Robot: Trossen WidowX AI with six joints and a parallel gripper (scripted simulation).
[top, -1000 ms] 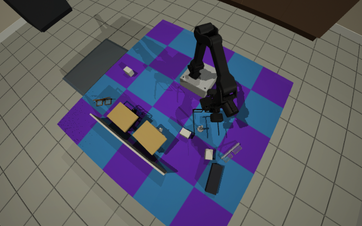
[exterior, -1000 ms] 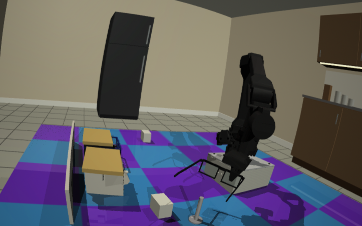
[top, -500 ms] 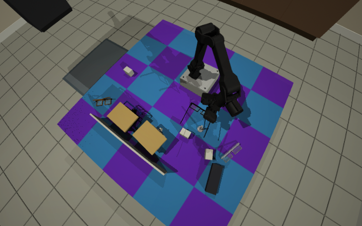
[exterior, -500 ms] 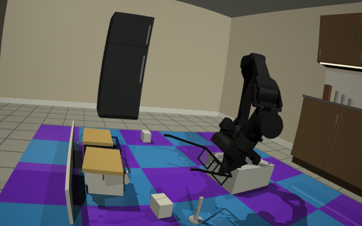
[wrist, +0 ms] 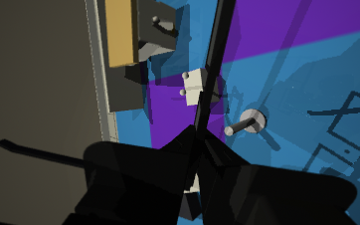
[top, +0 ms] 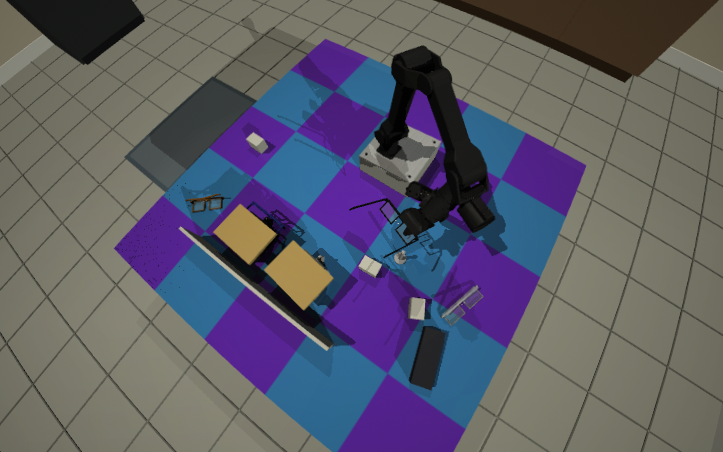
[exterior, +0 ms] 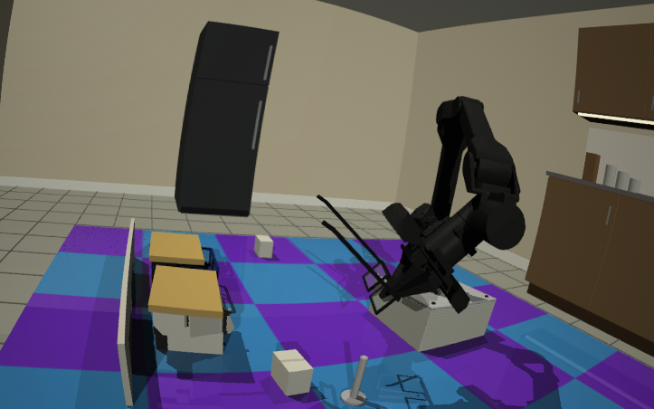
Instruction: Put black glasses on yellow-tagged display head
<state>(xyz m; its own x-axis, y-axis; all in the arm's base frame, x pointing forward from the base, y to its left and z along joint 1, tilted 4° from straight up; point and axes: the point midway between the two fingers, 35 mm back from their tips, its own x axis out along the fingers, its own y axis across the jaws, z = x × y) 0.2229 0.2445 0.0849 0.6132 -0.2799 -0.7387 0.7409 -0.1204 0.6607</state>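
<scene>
The metal post is 2 cm ahead of my gripper tip, 2 cm to the left of it and 15 cm below it. The rest, counted from my gripper tip: black case (21 cm ahead, 26 cm to the left, 16 cm below); white panel (38 cm ahead, 27 cm to the right, 12 cm below).
</scene>
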